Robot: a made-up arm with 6 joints.
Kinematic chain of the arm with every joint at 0, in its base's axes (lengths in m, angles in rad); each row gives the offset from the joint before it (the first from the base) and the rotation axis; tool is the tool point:
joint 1: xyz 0 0 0.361 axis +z
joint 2: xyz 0.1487 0 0 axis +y
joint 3: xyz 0 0 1.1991 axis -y
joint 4: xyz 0 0 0.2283 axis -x
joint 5: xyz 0.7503 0 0 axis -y
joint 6: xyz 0.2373 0 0 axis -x
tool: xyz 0 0 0
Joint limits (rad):
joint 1: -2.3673..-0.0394
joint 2: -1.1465..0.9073
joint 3: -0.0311..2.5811
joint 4: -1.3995..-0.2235
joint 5: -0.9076..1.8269
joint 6: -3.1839..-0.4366
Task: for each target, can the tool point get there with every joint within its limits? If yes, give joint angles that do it. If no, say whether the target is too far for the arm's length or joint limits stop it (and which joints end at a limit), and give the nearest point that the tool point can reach.
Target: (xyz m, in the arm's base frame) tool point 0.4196 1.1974 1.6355
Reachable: yes | joints -1.9746 -0.3580 2.3384 -0.9288 0.4616 -2.0739
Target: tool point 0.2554 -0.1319 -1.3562
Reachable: no: joint limits stop it (at a limit: joint 1, joint 2, joint 3, joint 4) | nearest point 0.8873 0.9408 0.0739 | short by 1.896 m
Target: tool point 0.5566 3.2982 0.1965
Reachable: no: too far | nearest point 0.3210 1.9020 0.5847 | short by 1.468 m
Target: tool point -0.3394 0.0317 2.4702
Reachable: yes | joints -0.3203 -0.3849 0.8446 -0.5188 0.7114 -1.4527
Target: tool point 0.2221 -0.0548 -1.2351
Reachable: no: joint limits stop it (at a limit: joint 1, joint 2, joint 3, joint 4) | nearest point 0.8838 0.9371 0.0782 | short by 1.774 m
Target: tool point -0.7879 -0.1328 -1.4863
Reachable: no: joint limits stop it (at a limit: joint 1, joint 2, joint 3, joint 4) | nearest point -1.3629 0.0024 0.0324 | short by 1.630 m
